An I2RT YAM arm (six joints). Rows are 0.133 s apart.
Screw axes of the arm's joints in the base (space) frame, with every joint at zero. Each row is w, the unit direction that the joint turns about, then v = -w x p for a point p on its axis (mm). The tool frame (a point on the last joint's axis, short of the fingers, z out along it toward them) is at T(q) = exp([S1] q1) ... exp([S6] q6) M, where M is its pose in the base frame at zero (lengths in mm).
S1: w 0 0 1 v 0 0 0
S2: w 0 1 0 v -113.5 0 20
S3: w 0 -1 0 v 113.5 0 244
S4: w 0 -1 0 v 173.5 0 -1
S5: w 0 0 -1 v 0 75 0
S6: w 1 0 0 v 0 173.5 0
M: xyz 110.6 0 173.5 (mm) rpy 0 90 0 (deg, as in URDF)
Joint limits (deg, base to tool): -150..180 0..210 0..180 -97..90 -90..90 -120..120
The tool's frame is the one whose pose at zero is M.
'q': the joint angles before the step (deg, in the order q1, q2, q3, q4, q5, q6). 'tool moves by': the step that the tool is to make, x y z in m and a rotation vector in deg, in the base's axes. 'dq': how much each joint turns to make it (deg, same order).
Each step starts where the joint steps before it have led.
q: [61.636 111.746 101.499 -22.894 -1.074 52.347]
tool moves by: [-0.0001 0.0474 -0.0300 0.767 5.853 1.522]
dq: [2.405 10.722 9.649 -0.716 -2.382 5.102]
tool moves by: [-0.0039 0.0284 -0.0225 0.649 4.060 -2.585]
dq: [1.819 6.675 5.954 -0.129 1.305 5.779]
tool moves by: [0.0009 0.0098 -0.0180 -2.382 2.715 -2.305]
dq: [0.423 3.735 3.319 -2.787 1.247 2.861]
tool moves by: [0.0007 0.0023 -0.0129 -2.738 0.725 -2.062]
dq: [0.160 1.745 1.004 -2.060 1.974 1.109]
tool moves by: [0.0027 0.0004 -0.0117 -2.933 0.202 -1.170]
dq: [-0.152 1.571 0.956 -2.153 1.420 -0.026]
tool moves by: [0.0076 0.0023 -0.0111 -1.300 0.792 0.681]
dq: [-0.706 2.311 2.026 -1.196 -1.113 -0.850]
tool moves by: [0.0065 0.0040 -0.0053 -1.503 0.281 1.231]
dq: [-0.501 2.841 4.349 -2.966 -0.916 -1.517]
